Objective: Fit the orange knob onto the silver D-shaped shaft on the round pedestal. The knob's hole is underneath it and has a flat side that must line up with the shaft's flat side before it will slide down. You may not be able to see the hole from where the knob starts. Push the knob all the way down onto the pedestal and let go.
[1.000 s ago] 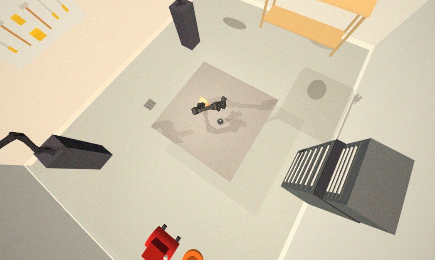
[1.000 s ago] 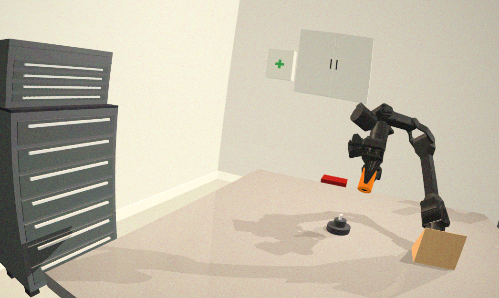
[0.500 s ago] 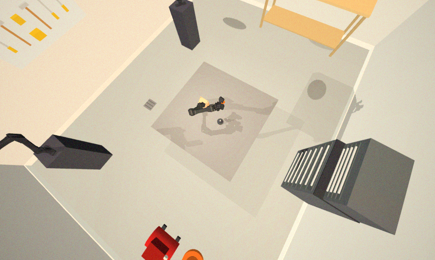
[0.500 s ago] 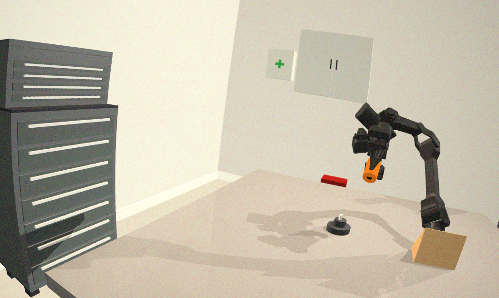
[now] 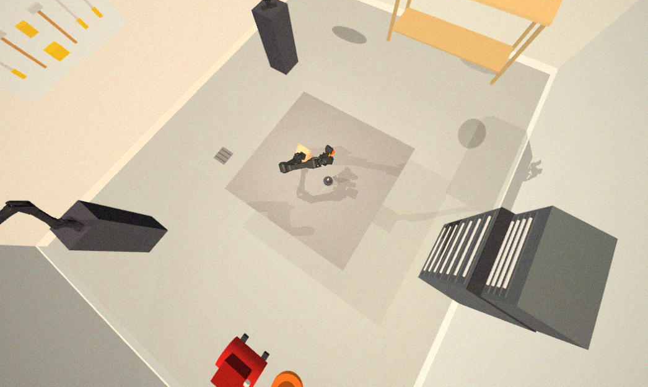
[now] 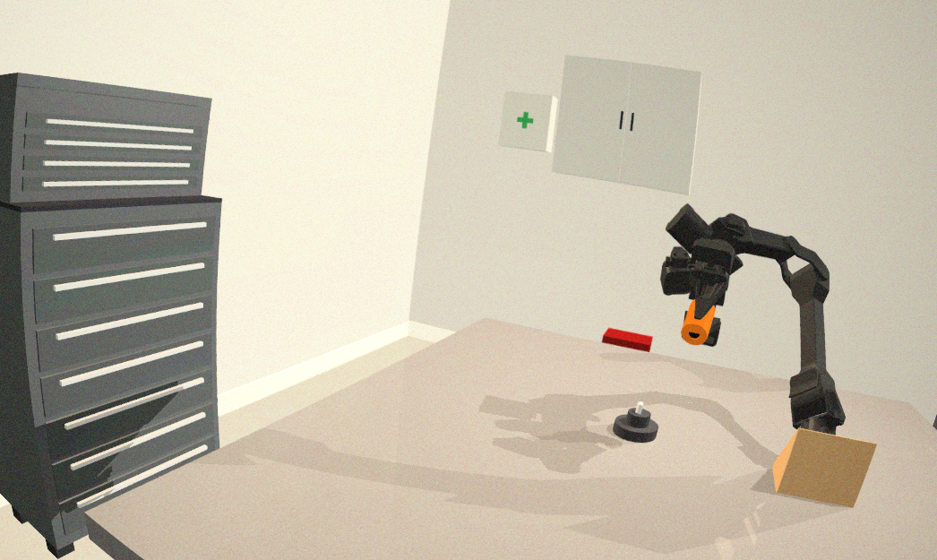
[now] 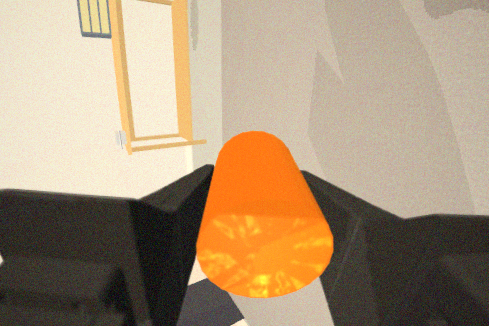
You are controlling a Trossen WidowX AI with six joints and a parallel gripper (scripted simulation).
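Now: gripper tip 30 mm to the left of the orange knob and 20 mm below it. The rest, counted from my gripper tip: dark round pedestal (60 mm ahead, 170 mm to the right, 220 mm below).
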